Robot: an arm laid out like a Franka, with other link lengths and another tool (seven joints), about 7 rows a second.
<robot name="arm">
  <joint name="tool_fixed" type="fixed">
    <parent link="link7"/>
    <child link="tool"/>
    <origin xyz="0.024 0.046 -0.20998" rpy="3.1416 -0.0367 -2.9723"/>
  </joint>
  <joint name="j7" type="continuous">
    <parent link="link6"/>
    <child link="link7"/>
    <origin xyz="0.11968 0 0" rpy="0 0 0"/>
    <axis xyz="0 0 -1"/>
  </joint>
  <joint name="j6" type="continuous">
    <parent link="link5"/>
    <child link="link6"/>
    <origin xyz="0 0 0" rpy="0 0 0"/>
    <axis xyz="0 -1 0"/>
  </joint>
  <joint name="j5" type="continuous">
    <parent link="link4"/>
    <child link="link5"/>
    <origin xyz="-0.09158 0 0.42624" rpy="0 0 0"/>
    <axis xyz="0 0 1"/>
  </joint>
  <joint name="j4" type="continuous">
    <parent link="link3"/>
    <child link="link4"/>
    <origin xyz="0.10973 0 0" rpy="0 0 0"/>
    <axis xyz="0 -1 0"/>
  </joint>
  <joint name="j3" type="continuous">
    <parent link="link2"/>
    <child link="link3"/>
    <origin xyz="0 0 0.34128" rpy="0 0 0"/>
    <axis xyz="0 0 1"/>
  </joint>
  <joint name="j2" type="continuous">
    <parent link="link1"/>
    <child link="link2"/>
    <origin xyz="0 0 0" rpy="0 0 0"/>
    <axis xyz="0 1 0"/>
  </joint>
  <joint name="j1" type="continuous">
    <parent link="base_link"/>
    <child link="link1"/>
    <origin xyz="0 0 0.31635" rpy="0 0 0"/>
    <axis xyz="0 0 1"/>
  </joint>
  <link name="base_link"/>
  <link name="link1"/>
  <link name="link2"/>
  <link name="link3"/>
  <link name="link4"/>
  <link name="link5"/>
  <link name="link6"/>
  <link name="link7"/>
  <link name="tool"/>
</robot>
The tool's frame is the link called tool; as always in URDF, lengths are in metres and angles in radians. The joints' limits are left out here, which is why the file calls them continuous.
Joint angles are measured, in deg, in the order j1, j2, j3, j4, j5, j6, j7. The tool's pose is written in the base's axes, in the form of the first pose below.
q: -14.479, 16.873, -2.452, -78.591, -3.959, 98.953, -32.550
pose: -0.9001, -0.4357, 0.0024, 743.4; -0.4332, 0.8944, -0.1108, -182.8; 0.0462, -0.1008, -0.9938, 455.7; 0, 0, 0, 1
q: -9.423, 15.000, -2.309, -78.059, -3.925, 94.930, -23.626
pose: -0.9276, -0.3732, -0.0176, 747.1; -0.3699, 0.9240, -0.0973, -113.5; 0.0526, -0.0837, -0.9951, 477.1; 0, 0, 0, 1
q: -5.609, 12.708, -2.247, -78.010, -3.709, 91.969, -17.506
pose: -0.9425, -0.3333, -0.0227, 741.1; -0.3302, 0.9398, -0.0877, -61.9; 0.0506, -0.0752, -0.9959, 501.2; 0, 0, 0, 1
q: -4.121, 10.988, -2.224, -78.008, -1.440, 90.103, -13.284
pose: -0.9579, -0.2866, -0.0194, 734.5; -0.2855, 0.9573, -0.0450, -34.4; 0.0315, -0.0375, -0.9988, 520.7; 0, 0, 0, 1
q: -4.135, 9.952, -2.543, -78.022, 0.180, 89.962, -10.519
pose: -0.9721, -0.2347, -0.0016, 732.9; -0.2346, 0.9719, -0.0171, -33.0; 0.0055, -0.0163, -0.9999, 534.8; 0, 0, 0, 1
